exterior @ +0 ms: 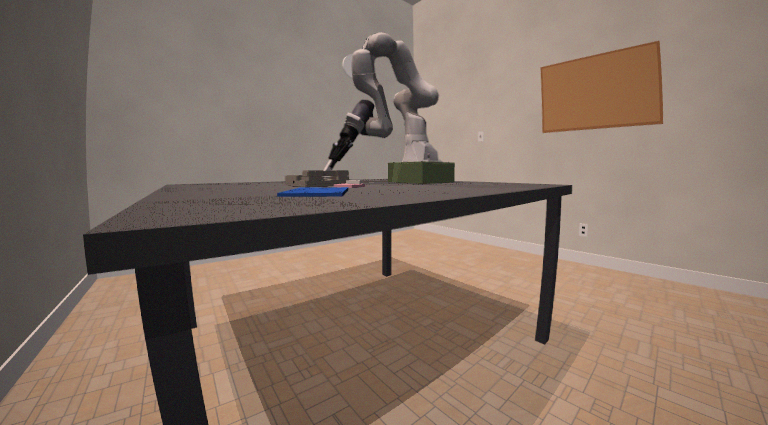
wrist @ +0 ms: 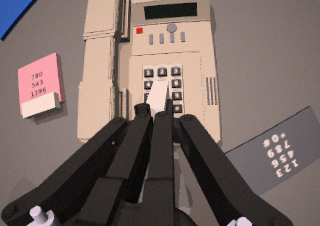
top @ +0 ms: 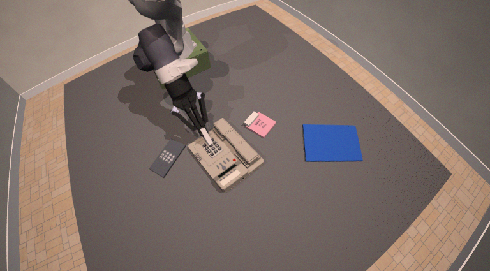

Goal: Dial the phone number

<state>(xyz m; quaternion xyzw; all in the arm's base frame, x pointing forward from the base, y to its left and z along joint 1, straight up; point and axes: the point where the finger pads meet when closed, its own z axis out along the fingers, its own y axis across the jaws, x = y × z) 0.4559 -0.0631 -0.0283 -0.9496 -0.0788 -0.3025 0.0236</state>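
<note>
Now: hand 5 cm short of the handset, 8 cm to the right of it and 3 cm above it. From my hand the other things lie so: pink note (2 cm ahead, 21 cm to the left, 7 cm below); then blue mat (23 cm ahead, 39 cm to the left, 7 cm below).
</note>
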